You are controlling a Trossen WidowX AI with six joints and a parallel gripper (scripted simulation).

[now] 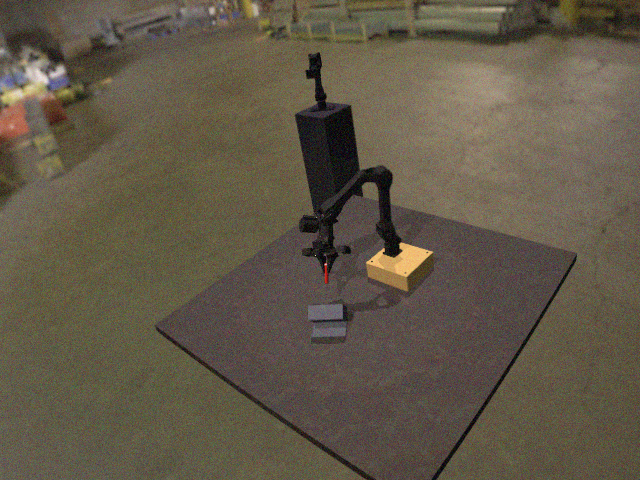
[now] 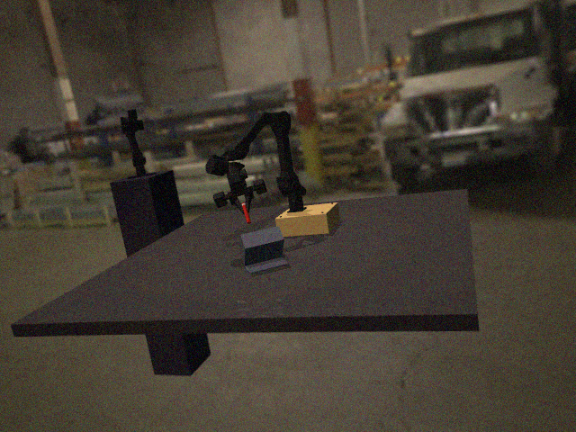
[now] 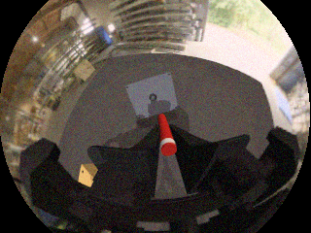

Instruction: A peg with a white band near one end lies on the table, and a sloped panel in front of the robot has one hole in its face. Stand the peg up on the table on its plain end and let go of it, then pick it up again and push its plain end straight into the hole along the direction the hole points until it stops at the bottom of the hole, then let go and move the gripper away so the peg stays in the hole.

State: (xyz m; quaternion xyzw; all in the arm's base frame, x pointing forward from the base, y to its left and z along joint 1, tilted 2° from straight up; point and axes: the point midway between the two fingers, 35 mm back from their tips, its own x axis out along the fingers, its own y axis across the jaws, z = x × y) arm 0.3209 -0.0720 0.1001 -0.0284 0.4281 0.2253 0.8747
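Now: the grey sloped panel 100 mm ahead of my gripper tip, 80 mm to the left of it and 90 mm below it. Round my gripper tip: red peg 10 mm behind, 10 mm to the right, 10 mm above; low grey foot 120 mm ahead, 90 mm to the left, 150 mm below.
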